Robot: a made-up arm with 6 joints. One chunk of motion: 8 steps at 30 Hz.
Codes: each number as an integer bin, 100 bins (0 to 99) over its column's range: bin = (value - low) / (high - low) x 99, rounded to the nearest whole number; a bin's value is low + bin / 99 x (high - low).
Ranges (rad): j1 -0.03..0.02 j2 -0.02..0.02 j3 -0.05..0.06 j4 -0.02..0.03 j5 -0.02..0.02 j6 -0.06..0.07
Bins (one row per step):
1: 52 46 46 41 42 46
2: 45 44 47 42 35 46
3: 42 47 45 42 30 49
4: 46 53 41 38 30 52
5: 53 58 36 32 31 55
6: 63 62 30 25 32 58
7: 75 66 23 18 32 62
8: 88 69 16 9 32 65
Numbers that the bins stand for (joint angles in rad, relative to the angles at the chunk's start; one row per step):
1: -0.0037 -0.0014 0.0011 0.0007 -0.0030 0.0004
2: -0.0073 -0.0022 0.0022 0.0012 -0.0059 0.0004
3: -0.0088 -0.0010 0.0000 0.0012 -0.0079 0.0043
4: -0.0068 0.0014 -0.0044 -0.0008 -0.0079 0.0083
5: -0.0032 0.0034 -0.0100 -0.0038 -0.0075 0.0122
6: 0.0018 0.0051 -0.0167 -0.0074 -0.0071 0.0162
7: 0.0079 0.0067 -0.0244 -0.0109 -0.0071 0.0214
8: 0.0144 0.0079 -0.0322 -0.0155 -0.0071 0.0254

